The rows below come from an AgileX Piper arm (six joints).
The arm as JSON. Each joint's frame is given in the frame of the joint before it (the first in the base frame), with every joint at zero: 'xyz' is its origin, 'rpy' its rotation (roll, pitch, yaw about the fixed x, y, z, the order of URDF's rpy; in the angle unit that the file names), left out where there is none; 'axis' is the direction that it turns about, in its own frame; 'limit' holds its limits. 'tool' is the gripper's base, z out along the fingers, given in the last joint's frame.
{
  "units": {
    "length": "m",
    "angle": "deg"
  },
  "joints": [
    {
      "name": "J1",
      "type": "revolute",
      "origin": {
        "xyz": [
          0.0,
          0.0,
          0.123
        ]
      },
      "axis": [
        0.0,
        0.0,
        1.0
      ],
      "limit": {
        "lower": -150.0,
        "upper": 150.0
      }
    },
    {
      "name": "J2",
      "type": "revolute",
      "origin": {
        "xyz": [
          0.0,
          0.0,
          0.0
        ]
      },
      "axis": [
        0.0,
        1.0,
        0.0
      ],
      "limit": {
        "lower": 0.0,
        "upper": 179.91
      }
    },
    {
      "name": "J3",
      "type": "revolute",
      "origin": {
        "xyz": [
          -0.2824,
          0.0,
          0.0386
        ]
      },
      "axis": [
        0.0,
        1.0,
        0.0
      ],
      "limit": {
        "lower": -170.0,
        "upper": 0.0
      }
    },
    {
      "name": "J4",
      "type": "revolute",
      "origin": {
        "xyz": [
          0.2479,
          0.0,
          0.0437
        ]
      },
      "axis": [
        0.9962,
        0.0,
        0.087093
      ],
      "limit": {
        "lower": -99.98,
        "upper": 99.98
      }
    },
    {
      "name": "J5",
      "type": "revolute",
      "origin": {
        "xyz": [
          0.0,
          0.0,
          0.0
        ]
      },
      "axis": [
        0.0,
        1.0,
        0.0
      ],
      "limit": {
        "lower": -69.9,
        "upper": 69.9
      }
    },
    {
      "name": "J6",
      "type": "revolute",
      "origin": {
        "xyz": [
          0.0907,
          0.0,
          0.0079
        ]
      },
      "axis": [
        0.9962,
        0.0,
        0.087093
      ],
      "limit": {
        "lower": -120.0,
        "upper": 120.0
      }
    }
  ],
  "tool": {
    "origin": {
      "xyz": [
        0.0,
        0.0,
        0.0
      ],
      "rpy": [
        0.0,
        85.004,
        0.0
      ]
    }
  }
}
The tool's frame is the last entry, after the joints.
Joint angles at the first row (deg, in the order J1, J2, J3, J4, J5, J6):
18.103 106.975 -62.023 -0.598 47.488 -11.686
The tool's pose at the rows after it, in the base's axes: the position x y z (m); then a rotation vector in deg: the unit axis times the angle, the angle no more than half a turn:
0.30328 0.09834 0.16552 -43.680 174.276 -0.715
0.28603 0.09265 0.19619 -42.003 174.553 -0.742
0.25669 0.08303 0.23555 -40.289 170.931 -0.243
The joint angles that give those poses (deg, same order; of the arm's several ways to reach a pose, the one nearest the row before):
18.102 103.604 -62.023 -0.598 53.117 -9.682
18.102 97.283 -61.120 -0.597 58.411 -8.647
18.103 87.136 -58.453 -0.597 61.958 -8.162

